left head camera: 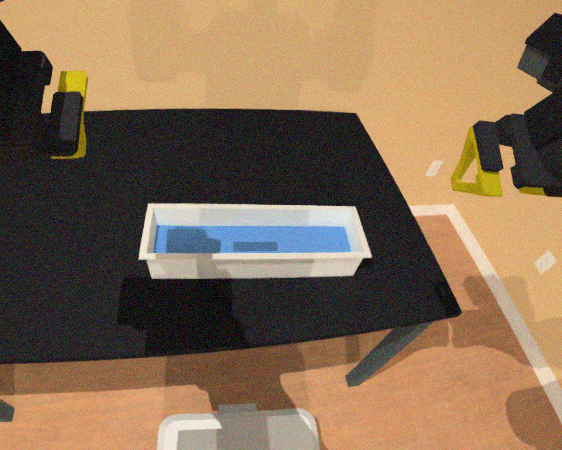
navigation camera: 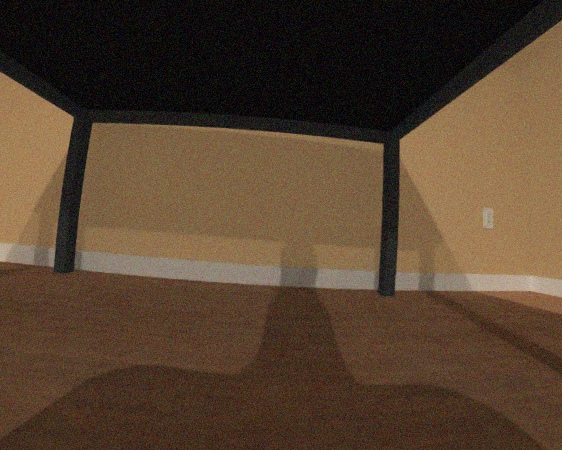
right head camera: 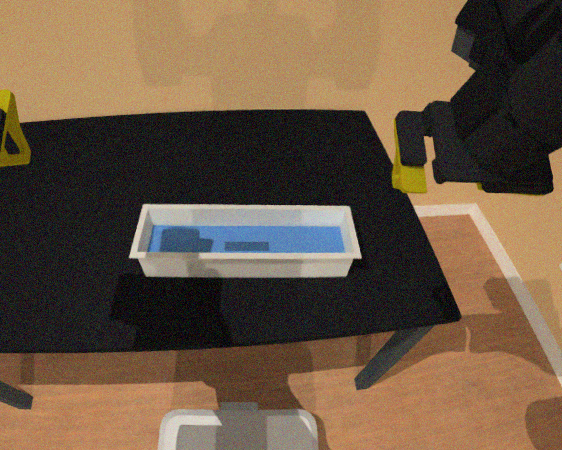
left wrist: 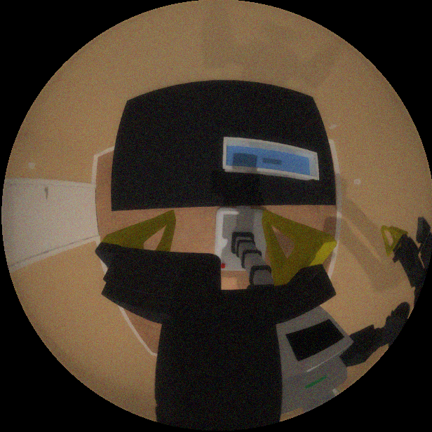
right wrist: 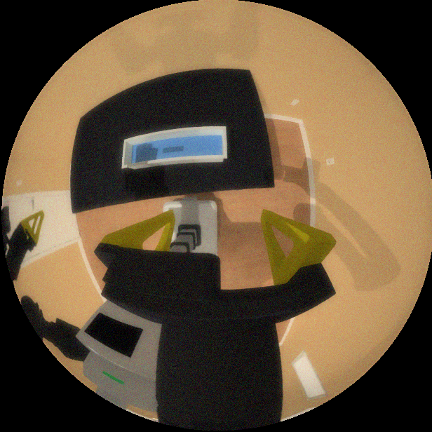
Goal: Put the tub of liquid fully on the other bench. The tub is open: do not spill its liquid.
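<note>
The white open tub [left head camera: 285, 268] [right head camera: 250, 269] [left wrist: 270, 174] [right wrist: 175, 163] stands level on the black bench [left head camera: 250, 155] [right head camera: 250, 155] [left wrist: 175, 150] [right wrist: 200, 100], its long side across both head views. Blue liquid [left head camera: 310, 239] [right head camera: 305, 239] lies inside, below the rim, with shadows on it. My left gripper [left wrist: 218, 214] is open and empty, to the left of the tub in the head views and apart from it. My right gripper [left head camera: 510, 192] [right head camera: 447, 187] [right wrist: 217, 214] is open and empty, to the right of the tub, beyond the bench's right edge in the left head view. A second bench does not show.
My base [left head camera: 292, 435] [right head camera: 292, 435] is close to the bench's near edge. Bench legs [left head camera: 387, 355] [right head camera: 392, 357] [navigation camera: 390, 215] stand below the top. White baseboard [navigation camera: 200, 270] and a tan wall [navigation camera: 200, 190] are behind the bench. A white door [left wrist: 50, 210] shows at the left.
</note>
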